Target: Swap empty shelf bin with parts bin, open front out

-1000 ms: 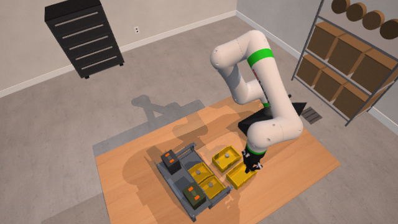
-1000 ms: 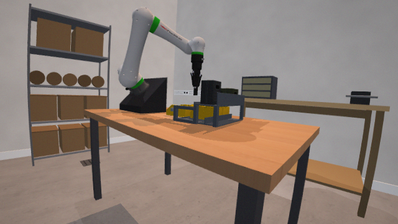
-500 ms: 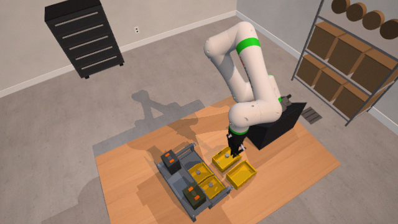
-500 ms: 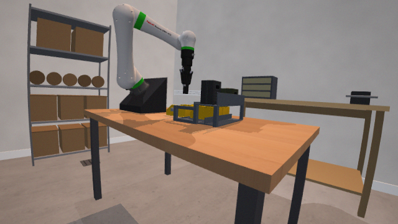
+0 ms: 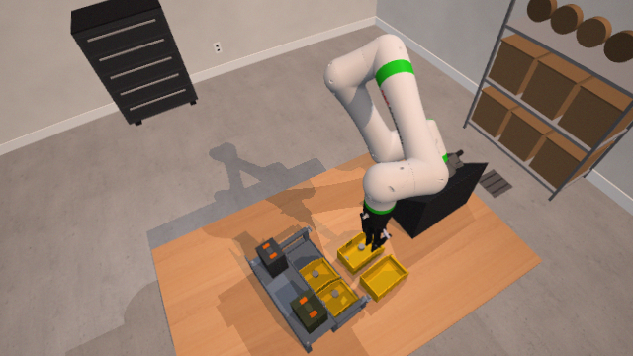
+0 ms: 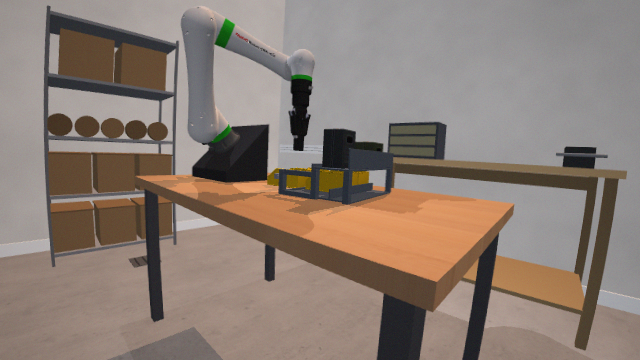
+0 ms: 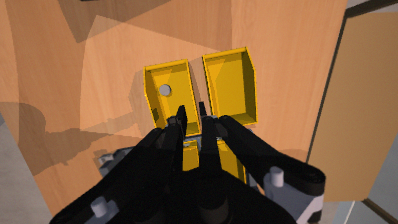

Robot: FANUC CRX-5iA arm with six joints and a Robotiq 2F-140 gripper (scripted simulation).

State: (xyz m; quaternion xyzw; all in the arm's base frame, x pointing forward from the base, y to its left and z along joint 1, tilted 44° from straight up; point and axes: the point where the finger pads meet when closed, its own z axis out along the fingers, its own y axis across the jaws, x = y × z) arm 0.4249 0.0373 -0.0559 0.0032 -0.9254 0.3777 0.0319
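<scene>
My hand is 180 mm above the grey round part, 70 mm to the left of it and 20 mm past it. Also, from my hand: grey shelf: 250 mm ahead, 120 mm below, 60 mm to the right.
</scene>
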